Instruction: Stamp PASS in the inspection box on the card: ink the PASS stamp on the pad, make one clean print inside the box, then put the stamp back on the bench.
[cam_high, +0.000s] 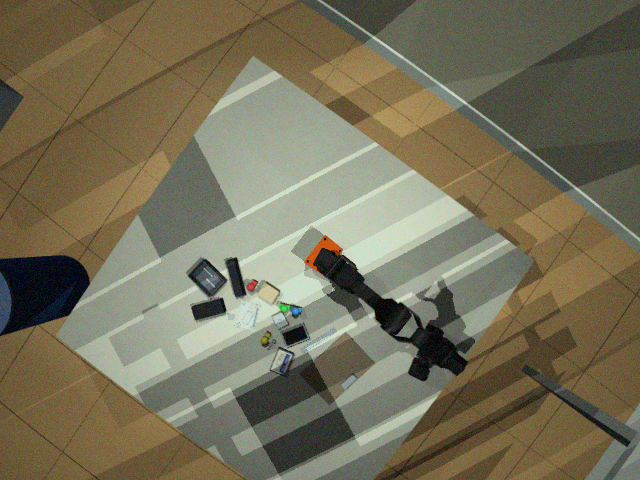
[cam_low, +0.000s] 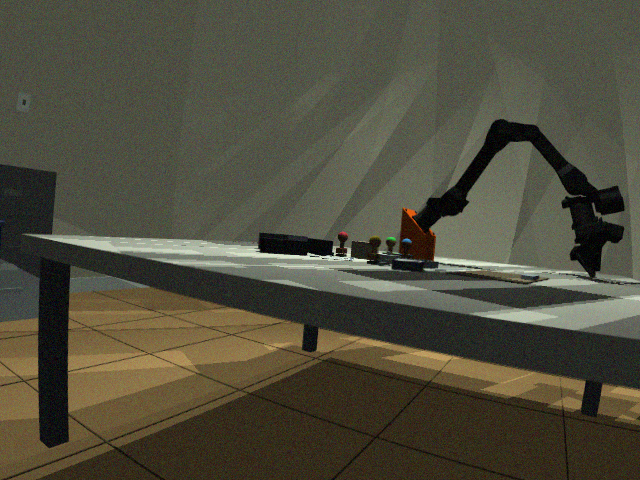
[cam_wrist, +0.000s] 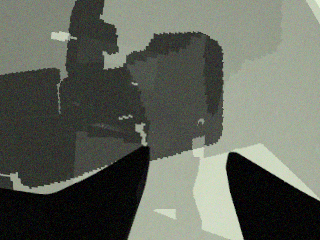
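My gripper tip is now 510 mm to the left of the green-knobbed stamp and 80 mm short of it. The rest, counted from my gripper tip: stamp pad tin 430 mm to the right, 260 mm ahead; then dark ink pad 430 mm to the right, 150 mm ahead, 10 mm below; then blue-knobbed stamp 470 mm to the right, 70 mm ahead.
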